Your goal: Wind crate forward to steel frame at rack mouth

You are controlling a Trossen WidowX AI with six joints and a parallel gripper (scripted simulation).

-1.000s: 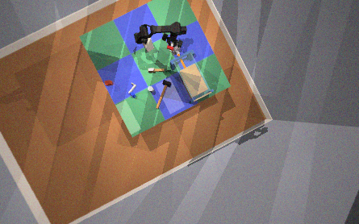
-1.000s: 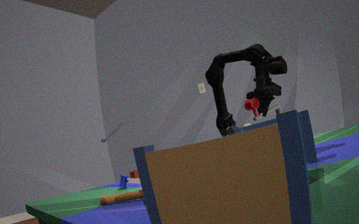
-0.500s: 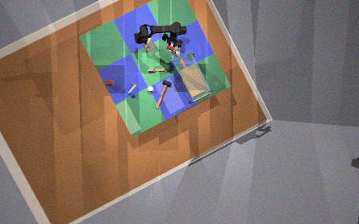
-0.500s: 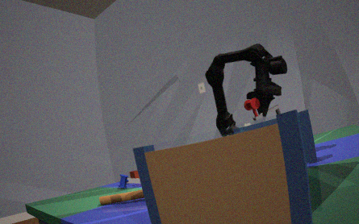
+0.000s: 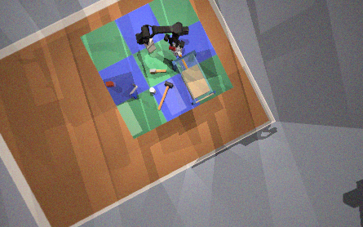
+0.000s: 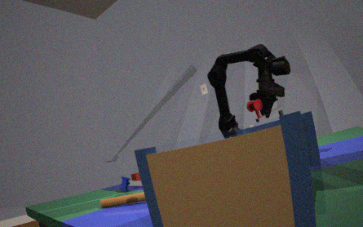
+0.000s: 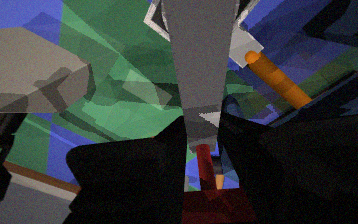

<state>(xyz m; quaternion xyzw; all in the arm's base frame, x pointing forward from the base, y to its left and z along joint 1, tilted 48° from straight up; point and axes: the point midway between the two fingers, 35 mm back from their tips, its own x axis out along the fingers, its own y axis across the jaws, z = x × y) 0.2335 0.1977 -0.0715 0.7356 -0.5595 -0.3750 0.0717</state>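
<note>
Right now the red grip is 3 cm ahead of my gripper tip, 2 cm to the right of it and 4 cm above it. From my gripper tip the other things lie so: blue-framed guard cubby 36 cm ahead, 3 cm to the left, 10 cm below; then winch 6 cm behind, 5 cm to the left, 15 cm below; then blue piece 15 cm ahead, 61 cm to the right, 15 cm below.
</note>
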